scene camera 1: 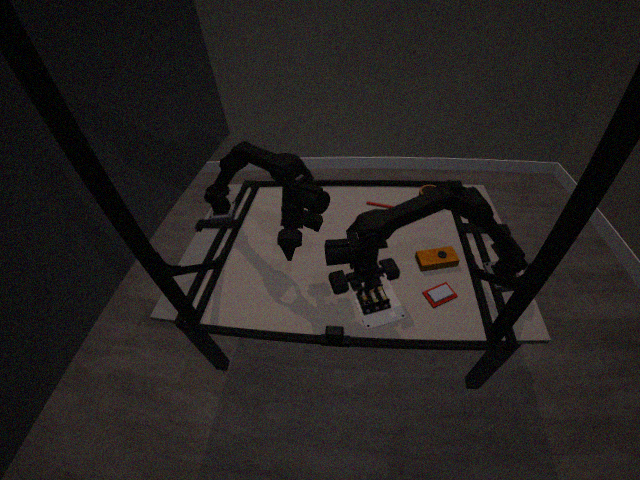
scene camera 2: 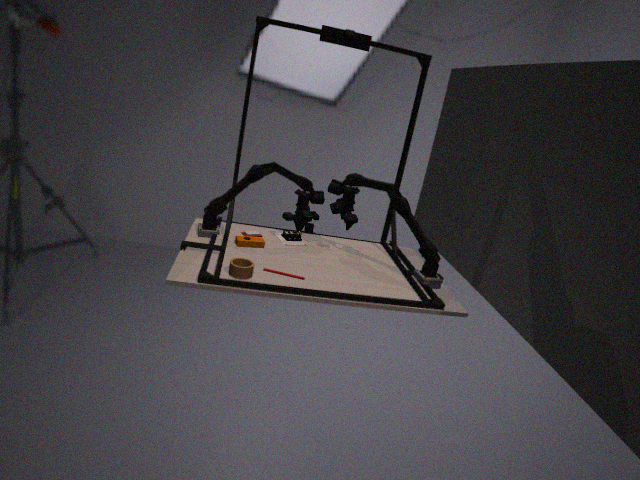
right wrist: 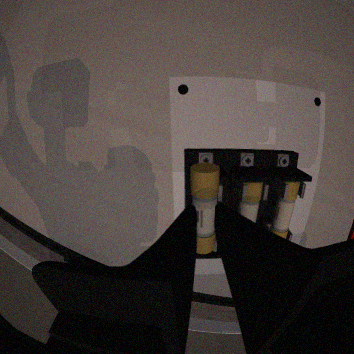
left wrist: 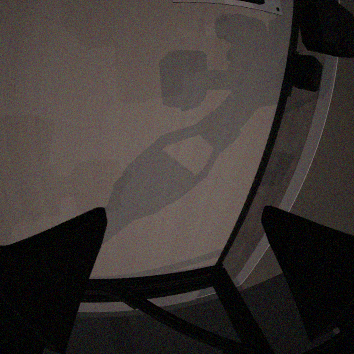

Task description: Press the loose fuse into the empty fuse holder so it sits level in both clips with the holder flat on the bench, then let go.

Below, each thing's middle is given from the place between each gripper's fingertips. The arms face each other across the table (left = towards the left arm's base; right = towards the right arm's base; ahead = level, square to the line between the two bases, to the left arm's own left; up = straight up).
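As for my right hand, the orange box [scene camera 1: 445, 257] is what I measure it from: the hand is 22 cm short of the box, 19 cm to the left of it and 2 cm above it. Going by its middle, the orange box is nearer to my right hand than to my left hand.
My left hand is 12 cm above the orange box, and it is also 41 cm to the left of the box and 21 cm short of it.
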